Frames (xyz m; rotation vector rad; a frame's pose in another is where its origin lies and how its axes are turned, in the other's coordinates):
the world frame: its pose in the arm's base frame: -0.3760 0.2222 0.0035 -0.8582 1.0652 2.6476
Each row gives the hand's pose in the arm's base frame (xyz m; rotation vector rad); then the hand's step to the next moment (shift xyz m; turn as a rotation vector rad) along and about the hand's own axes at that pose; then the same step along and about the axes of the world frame.
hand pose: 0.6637 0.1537 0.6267 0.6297 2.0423 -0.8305
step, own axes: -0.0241 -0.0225 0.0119 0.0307 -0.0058 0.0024
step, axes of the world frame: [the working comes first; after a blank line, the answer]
step, axes of the arm's base frame: 0.0036 -0.0268 0.0222 -0.0192 -0.0015 -0.0247

-0.0139 0.0314 -0.0069 0.0299 -0.0067 -0.0067
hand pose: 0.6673 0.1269 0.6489 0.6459 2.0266 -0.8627
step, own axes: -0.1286 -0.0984 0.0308 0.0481 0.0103 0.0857
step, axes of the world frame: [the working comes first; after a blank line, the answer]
step, axes of the arm's base frame: 0.0149 -0.1028 0.1280 0.0232 -0.0525 -0.0804

-0.0784 0.1450 -0.0019 0.0297 -0.0166 -0.0928
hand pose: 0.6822 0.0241 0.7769 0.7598 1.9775 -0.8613
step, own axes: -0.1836 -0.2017 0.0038 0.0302 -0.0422 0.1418
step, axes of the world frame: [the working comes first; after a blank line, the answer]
step, axes of the arm's base frame: -0.0647 -0.1556 0.2145 0.0167 -0.1308 -0.0735

-0.0586 0.2620 0.0484 0.0359 0.0471 -0.1389
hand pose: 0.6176 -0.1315 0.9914 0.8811 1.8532 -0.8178
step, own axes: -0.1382 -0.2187 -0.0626 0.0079 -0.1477 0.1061
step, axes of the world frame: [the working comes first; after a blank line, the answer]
step, axes of the arm's base frame: -0.1620 -0.0970 0.1876 -0.0790 -0.1626 -0.0213

0.0330 0.2371 0.1164 0.0870 0.1342 -0.0869
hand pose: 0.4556 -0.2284 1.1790 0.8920 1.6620 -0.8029
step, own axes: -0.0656 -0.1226 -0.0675 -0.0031 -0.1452 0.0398
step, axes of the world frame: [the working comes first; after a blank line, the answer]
step, axes of the arm's base frame: -0.1255 -0.0148 0.0891 -0.1060 -0.1068 0.0049

0.0537 0.1065 0.0983 0.0910 0.1180 -0.0217
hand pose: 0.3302 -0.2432 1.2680 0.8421 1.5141 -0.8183
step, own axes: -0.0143 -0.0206 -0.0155 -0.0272 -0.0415 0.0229
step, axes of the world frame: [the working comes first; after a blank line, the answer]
step, axes of the arm's base frame: -0.0243 0.0023 0.0165 -0.0225 -0.0422 0.0265

0.0106 0.0164 0.0221 0.0061 0.0542 -0.0030
